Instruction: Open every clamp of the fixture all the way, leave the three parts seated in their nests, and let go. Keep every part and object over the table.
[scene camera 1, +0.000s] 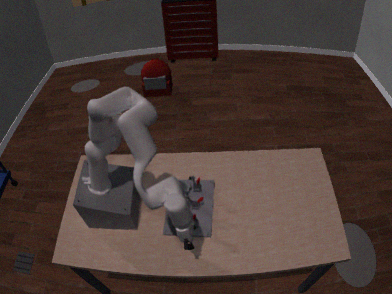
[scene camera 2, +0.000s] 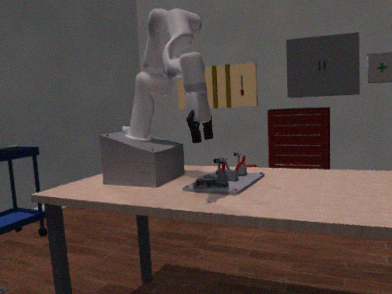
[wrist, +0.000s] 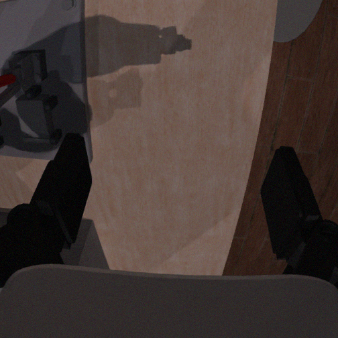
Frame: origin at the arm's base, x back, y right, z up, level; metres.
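Seen in the pictures: gripper, fingertip midpoint: (scene camera 1: 191, 238) (scene camera 2: 203, 140); arm's base, origin of the base link: (scene camera 1: 99, 185) (scene camera 2: 138, 138).
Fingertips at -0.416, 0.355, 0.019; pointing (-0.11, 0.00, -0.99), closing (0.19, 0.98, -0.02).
Observation:
Offsets run from my fingertips to a thing's middle, as dx, dy, dz. "pt": to the spot under its first point.
The fixture's grey base plate @(pt -0.074, -0.148, -0.201) (scene camera 1: 205, 228) (scene camera 2: 243, 184) (wrist: 30, 20) lies on the table. Its clamps show red handles in scene view 1: a back one @(pt -0.078, -0.388, -0.126) (scene camera 1: 198, 181), a middle one @(pt -0.071, -0.276, -0.134) (scene camera 1: 200, 200) and a front one @(pt -0.029, -0.173, -0.119) (scene camera 1: 194, 217), partly hidden by the arm. In scene view 2, two dark-tipped clamp arms (scene camera 2: 218, 161) (scene camera 2: 237, 154) stand raised. A red handle end (wrist: 7, 80) and a dark block (wrist: 36, 111) show in the wrist view. The parts cannot be told clearly from their nests. My gripper (scene camera 1: 188, 245) (scene camera 2: 202, 139) (wrist: 179, 162) is open and empty, high above the table beside the plate's front edge.
The robot stands on a grey pedestal (scene camera 1: 107, 212) (scene camera 2: 127, 162) left of the fixture. The table's front edge (scene camera 1: 210, 272) runs close to the gripper in scene view 1. A red cabinet (scene camera 1: 190, 30) (scene camera 2: 299, 140) and a blue cart (scene camera 2: 20, 152) stand off the table.

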